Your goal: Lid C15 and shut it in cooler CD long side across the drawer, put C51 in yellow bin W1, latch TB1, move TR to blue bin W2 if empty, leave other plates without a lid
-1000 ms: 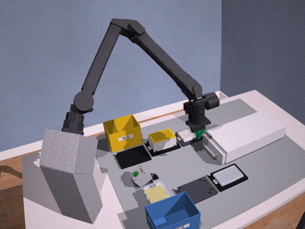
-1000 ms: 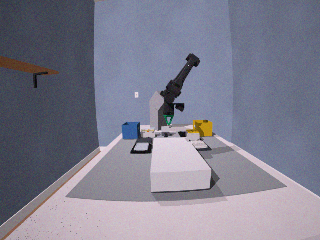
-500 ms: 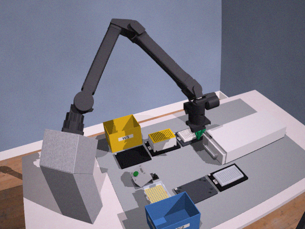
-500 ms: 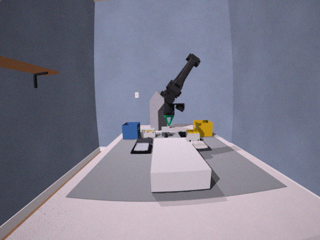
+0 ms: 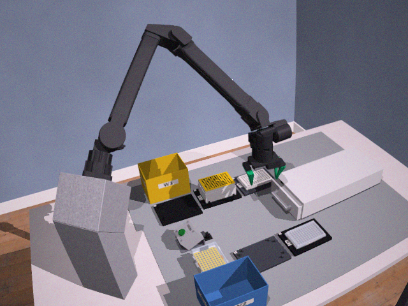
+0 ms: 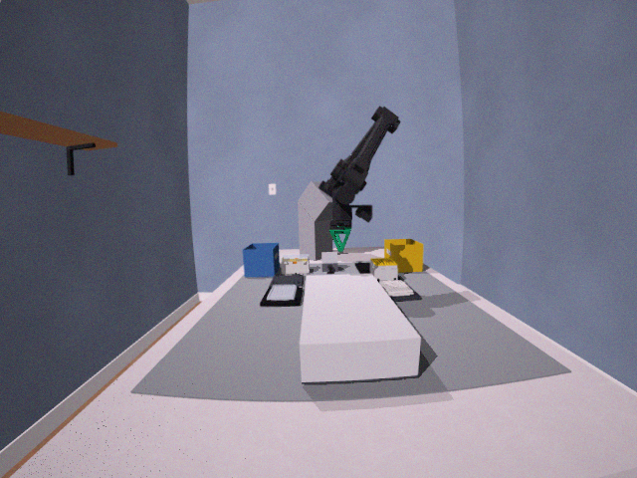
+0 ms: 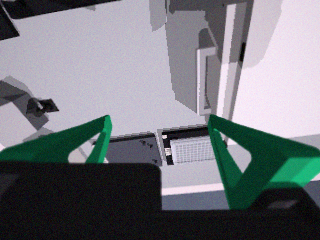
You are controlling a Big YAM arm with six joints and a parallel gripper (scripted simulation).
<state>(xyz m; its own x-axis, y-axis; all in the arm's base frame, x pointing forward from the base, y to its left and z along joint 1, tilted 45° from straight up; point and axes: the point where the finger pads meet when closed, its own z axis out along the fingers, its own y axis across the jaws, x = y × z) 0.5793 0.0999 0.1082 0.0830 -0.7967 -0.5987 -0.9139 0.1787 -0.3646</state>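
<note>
The white assay plate lies 180 mm to the left of my hand, 130 mm below it and 20 mm ahead of it. Also, from my hand: N1 label (170 mm to the left, 140 mm below, 50 mm behind); then black plate (180 mm ahead, 130 mm below, 30 mm to the left); then clear plate lid (180 mm ahead, 130 mm below, 30 mm to the left).
</note>
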